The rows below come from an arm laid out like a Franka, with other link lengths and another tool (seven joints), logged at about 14 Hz.
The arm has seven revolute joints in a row. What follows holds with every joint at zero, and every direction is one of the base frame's.
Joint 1 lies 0.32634 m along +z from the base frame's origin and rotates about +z.
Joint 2 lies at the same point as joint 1 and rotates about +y.
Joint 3 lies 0.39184 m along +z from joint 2 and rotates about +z.
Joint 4 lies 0.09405 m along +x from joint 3 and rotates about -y.
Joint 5 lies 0.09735 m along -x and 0.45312 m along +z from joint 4 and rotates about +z.
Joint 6 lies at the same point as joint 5 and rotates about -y.
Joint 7 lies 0.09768 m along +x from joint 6 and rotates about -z.
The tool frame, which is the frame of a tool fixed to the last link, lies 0.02 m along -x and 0.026 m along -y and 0.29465 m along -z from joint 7; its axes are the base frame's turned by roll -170.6, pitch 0 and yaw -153.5 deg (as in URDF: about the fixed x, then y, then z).
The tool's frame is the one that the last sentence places.
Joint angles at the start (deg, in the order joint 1, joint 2, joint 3, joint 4, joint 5, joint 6, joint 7):
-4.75 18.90 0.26 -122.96 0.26 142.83 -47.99
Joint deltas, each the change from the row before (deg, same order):
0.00 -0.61 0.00 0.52 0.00 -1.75 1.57
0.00 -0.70 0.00 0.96 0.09 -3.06 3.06
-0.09 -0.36 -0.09 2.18 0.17 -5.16 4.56
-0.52 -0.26 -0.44 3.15 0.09 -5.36 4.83
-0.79 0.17 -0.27 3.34 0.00 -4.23 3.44
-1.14 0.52 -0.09 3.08 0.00 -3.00 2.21
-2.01 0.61 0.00 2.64 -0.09 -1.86 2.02
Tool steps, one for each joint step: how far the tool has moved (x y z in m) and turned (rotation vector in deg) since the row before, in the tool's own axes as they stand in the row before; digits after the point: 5 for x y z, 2 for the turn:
0.00056 0.00033 -0.00840 -0.60 0.43 1.52
0.00138 0.00288 -0.01136 -1.35 0.89 3.02
0.00393 0.00350 -0.01470 -2.46 1.67 4.63
0.01040 -0.00651 -0.02115 -1.75 1.79 5.59
0.00873 -0.01224 -0.01960 -0.93 1.22 4.32
0.00853 -0.01551 -0.01495 -0.43 0.69 3.34
0.01561 -0.02182 -0.01077 0.04 0.41 3.94

